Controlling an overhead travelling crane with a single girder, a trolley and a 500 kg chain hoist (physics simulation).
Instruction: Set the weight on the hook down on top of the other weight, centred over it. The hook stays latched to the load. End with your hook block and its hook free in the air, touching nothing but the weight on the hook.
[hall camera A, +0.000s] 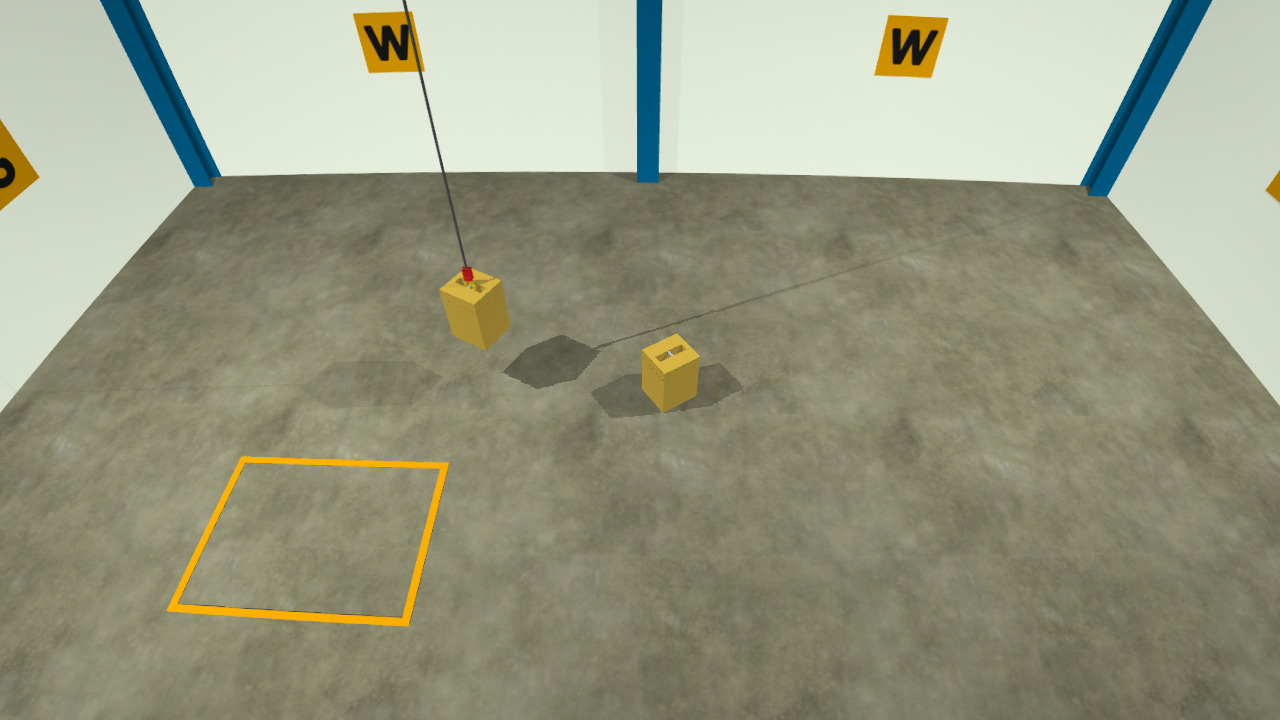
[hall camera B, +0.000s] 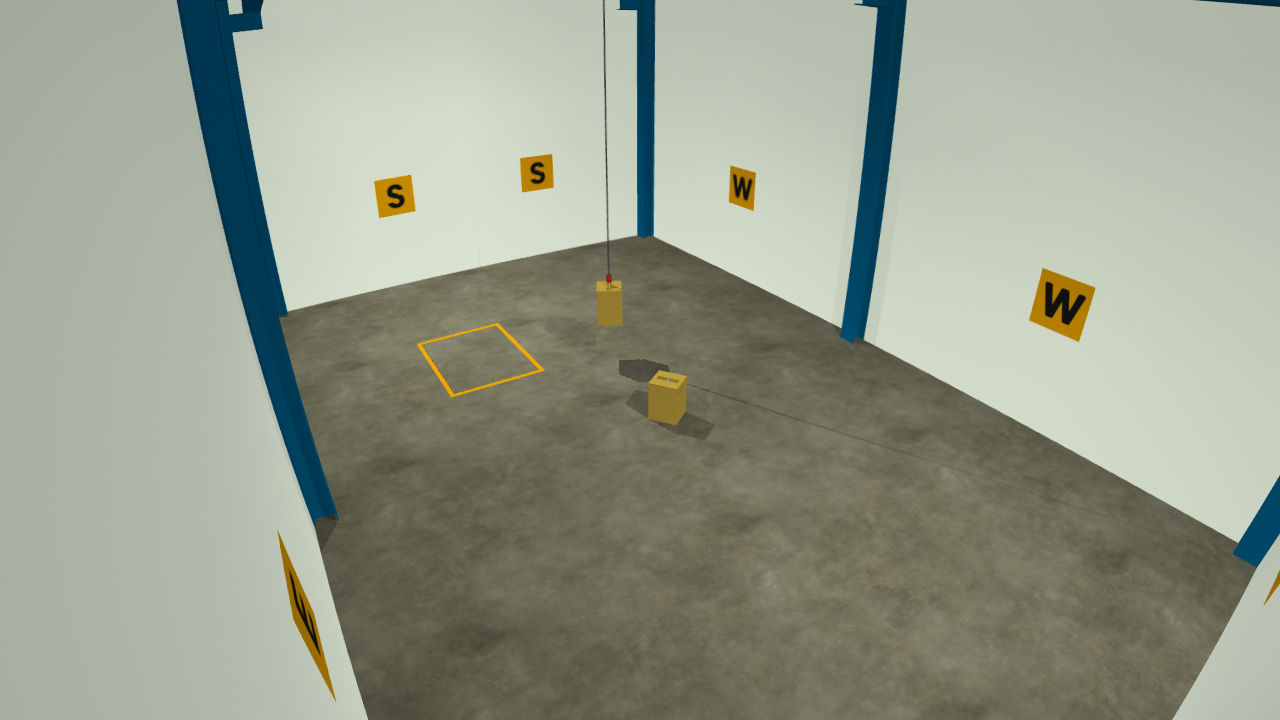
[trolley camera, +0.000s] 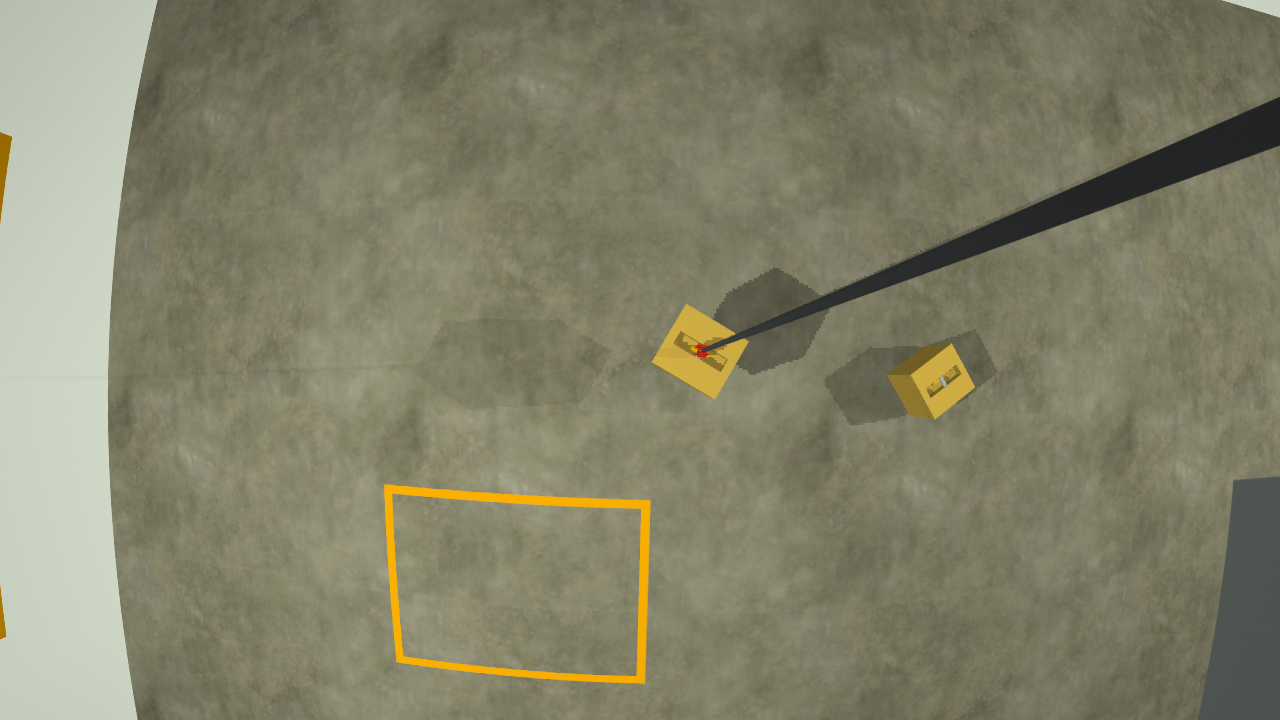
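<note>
The yellow weight on the hook hangs upright in the air from the chain, its shadow apart from it on the floor. The red hook block, my gripper, is at its top and shut on it; the hook itself is small and partly hidden in the top recess. The other yellow weight stands upright on the floor. It is to the right of the hanging weight in all three views, with a gap between them, and is turned differently in the trolley view.
An orange marked square lies on the floor, nearer than both weights in the hall camera A view. Blue columns stand along the walls. A dark grey shape shows at the trolley view's lower right edge.
</note>
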